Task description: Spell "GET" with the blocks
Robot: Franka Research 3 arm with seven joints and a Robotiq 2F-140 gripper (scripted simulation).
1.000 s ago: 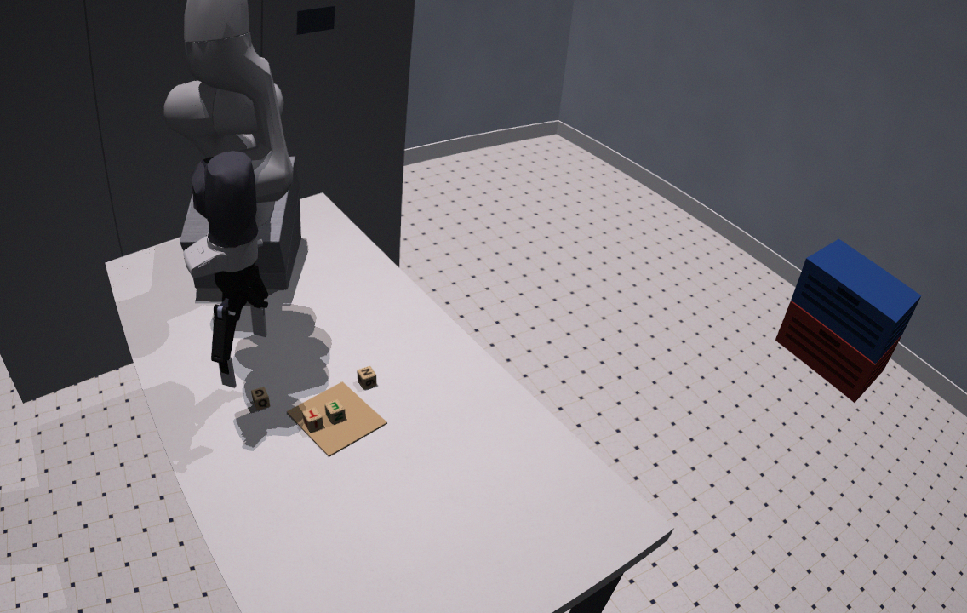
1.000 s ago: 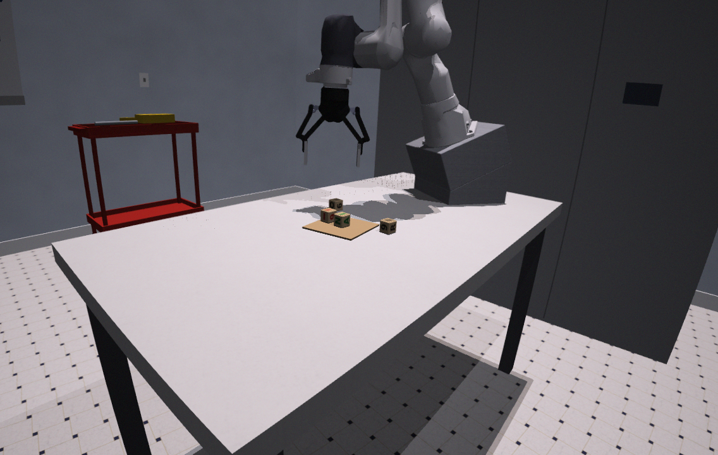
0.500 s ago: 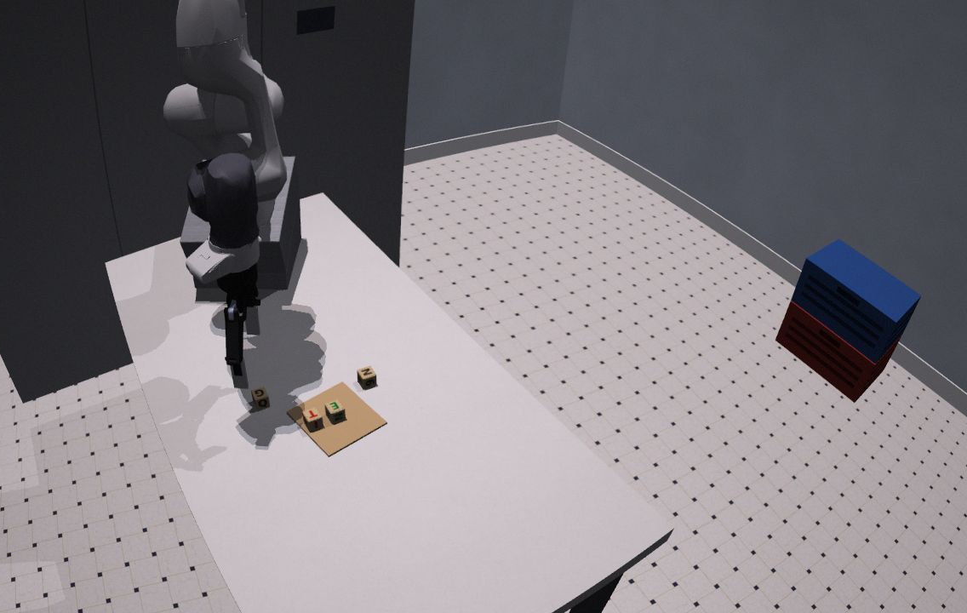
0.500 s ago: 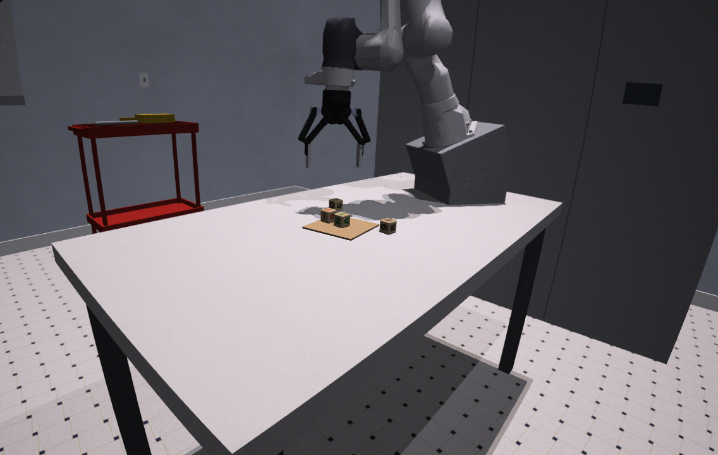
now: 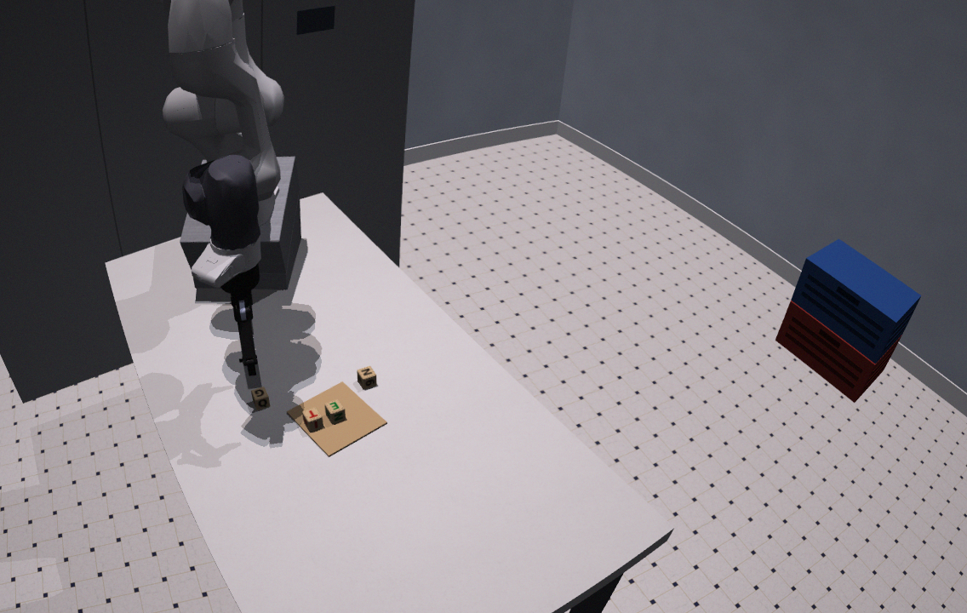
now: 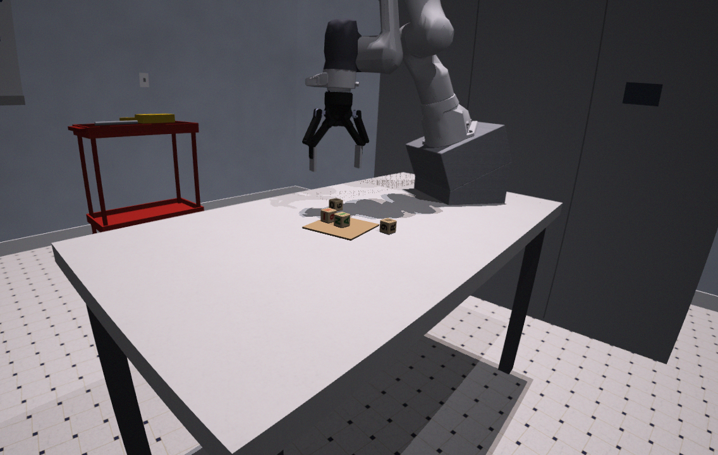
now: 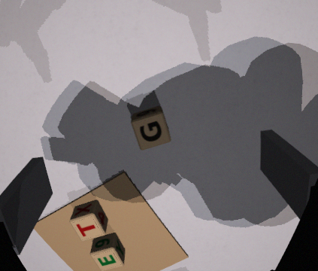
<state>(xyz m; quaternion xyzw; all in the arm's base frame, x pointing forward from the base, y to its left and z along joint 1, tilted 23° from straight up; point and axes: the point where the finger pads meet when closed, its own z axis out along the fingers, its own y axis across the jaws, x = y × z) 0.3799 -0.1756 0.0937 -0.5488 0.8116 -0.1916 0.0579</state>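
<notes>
My hand is 11 cm above the G block. Round my hand: mat (12 cm ahead, 11 cm to the left, 12 cm below); then E block (12 cm ahead, 11 cm to the left, 11 cm below); then T block (11 cm ahead, 6 cm to the left, 11 cm below).
</notes>
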